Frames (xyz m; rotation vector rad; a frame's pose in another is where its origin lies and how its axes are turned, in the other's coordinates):
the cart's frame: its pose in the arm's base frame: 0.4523 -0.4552 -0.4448 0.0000 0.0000 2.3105
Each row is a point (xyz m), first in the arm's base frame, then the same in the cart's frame.
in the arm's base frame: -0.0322 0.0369 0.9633
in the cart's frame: 0.6901 0.0262 1.4081
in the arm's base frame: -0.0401 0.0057 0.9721
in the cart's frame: 0.6724 0.0530 1.4169
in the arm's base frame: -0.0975 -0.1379 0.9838
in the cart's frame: 0.6050 0.1922 1.4286
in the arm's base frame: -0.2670 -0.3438 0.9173
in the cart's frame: 0.5671 0.4562 1.3621
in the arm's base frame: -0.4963 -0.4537 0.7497
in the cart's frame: 0.6405 0.6997 1.1945
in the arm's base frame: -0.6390 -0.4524 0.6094
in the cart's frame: 0.7377 0.8042 1.0542
